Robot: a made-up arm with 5 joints. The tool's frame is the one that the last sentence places.
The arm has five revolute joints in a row. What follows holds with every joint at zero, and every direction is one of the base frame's.
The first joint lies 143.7 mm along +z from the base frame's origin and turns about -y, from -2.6 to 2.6 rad.
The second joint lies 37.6 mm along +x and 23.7 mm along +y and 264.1 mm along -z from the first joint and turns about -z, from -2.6 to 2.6 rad.
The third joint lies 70 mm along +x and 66 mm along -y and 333.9 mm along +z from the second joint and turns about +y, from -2.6 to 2.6 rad.
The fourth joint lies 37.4 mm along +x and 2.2 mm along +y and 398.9 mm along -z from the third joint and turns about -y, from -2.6 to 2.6 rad.
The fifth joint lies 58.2 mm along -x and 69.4 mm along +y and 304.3 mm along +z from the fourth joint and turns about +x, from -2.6 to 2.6 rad.
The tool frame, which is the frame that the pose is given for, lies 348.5 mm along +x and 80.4 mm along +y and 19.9 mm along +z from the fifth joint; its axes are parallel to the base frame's.
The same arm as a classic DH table. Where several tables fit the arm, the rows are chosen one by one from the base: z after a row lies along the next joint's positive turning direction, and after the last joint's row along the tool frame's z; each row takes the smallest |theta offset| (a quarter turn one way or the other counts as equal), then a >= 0, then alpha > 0; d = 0 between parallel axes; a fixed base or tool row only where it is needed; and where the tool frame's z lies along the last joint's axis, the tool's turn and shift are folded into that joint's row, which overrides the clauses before.
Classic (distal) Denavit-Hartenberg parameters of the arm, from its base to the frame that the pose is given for. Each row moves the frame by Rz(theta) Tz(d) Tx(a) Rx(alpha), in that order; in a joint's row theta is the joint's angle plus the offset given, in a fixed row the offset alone. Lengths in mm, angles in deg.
base (fixed): theta_offset 0.00; d 143.7; a 0.0; alpha 90.00
joint 1: theta_offset 0.00; d -23.7; a 37.6; alpha 90.00
joint 2: theta_offset 0.00; d -69.8; a 70.0; alpha 90.00
joint 3: theta_offset 84.64; d 0.0; a 400.6; alpha 180.00
joint 4: theta_offset -5.36; d -5.6; a -304.3; alpha -90.00
joint 5: theta_offset 90.00; d 290.3; a 80.4; alpha -90.00
tool (fixed): theta_offset -90.00; d 19.9; a 0.0; alpha 0.00
Joint limits (deg, base to tool): -148.97..148.97 -148.97..148.97 -148.97..148.97 -148.97..148.97 -148.97..148.97

